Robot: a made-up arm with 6 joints.
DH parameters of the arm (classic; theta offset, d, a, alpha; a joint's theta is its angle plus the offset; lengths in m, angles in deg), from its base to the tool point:
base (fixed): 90 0 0.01 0
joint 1: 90 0.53 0.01 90
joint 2: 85.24 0 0.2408 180
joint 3: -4.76 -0.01 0.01 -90
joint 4: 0 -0.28 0.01 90
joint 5: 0 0.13 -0.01 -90
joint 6: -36.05 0 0 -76.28
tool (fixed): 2.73 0 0 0
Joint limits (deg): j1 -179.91..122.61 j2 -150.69..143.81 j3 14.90..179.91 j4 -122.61..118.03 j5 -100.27..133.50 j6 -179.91..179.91
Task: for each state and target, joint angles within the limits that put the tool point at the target. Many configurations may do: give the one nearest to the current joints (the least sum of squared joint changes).
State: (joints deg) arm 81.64 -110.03 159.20 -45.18 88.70 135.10
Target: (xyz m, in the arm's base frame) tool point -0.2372 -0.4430 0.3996
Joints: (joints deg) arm 53.50 -78.10 150.34 -51.32 88.16 135.10
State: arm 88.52 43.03 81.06 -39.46 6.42 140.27
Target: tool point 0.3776 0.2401 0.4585
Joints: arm 42.68 67.92 44.98 -41.89 5.03 140.27
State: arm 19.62 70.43 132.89 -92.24 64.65 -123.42
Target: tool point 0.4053 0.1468 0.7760
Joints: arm 18.10 94.06 167.59 -89.83 63.22 -123.42
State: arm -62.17 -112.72 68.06 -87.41 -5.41 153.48
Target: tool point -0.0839 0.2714 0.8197
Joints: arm -69.96 -88.32 29.47 -90.36 -6.45 153.48
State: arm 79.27 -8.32 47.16 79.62 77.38 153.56
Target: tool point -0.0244 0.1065 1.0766
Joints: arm 89.12 6.43 52.81 93.43 79.14 153.56
